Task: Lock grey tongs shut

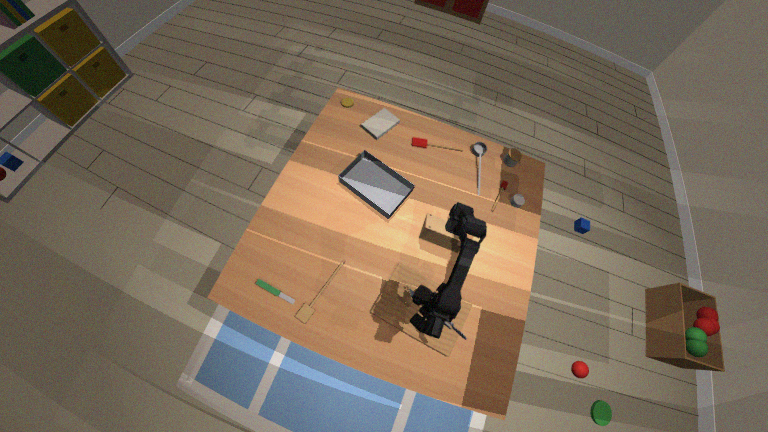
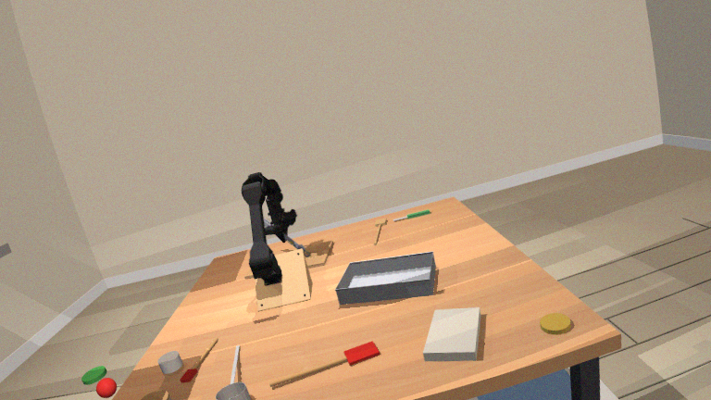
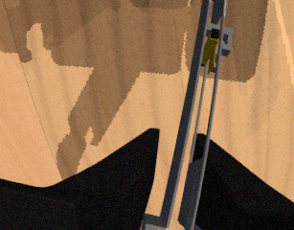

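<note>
The yellow lock piece lies 30 mm ahead of my gripper tip and 20 mm to the right of it. From my gripper tip the other things lie so: red spatula (800 mm to the right, 220 mm ahead, 80 mm below); wooden board (80 mm below, 10 mm to the right); grey roasting tin (450 mm to the right, 400 mm ahead, 60 mm below).
</note>
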